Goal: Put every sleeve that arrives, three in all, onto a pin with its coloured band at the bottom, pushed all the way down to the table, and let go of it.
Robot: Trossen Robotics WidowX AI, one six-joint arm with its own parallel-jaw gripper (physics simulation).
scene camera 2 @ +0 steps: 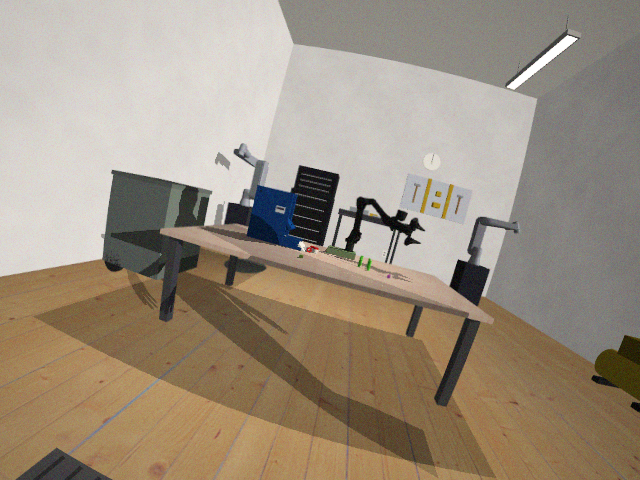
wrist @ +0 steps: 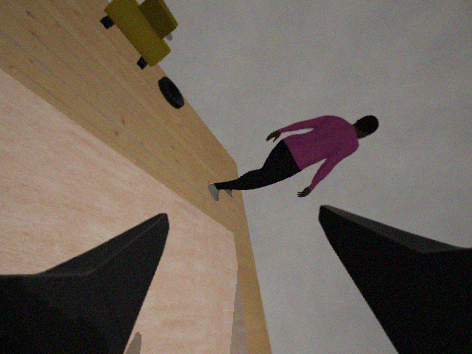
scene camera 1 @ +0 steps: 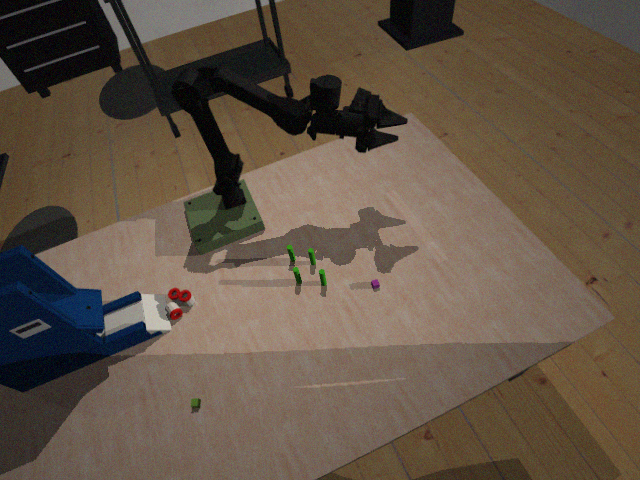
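Observation:
Three white sleeves with red bands sit at the lower end of the blue feeder's chute. Two sleeves [scene camera 1: 174, 293] [scene camera 1: 184, 296] are side by side and seem to have their red ends up. The third sleeve [scene camera 1: 175, 313] seems to lie on its side, its red end towards the camera. In scene view 2 the sleeves [scene camera 2: 312, 249] are too small to tell apart. Four bare green pins [scene camera 1: 291, 253] [scene camera 1: 312, 256] [scene camera 1: 297, 275] [scene camera 1: 322, 277] stand in a square on the table. My gripper [scene camera 1: 402, 129] [scene camera 2: 422, 236] [wrist: 244, 216] is open and empty, high above the table, far from sleeves and pins.
The blue feeder [scene camera 1: 77, 315] [scene camera 2: 271, 217] with its white chute plate [scene camera 1: 155, 312] stands left. A purple cube [scene camera 1: 375, 283] [scene camera 2: 388, 276] lies right of the pins, a green cube [scene camera 1: 195, 403] [scene camera 2: 300, 256] near the front. A person [wrist: 325, 140] shows beyond the table in the wrist view.

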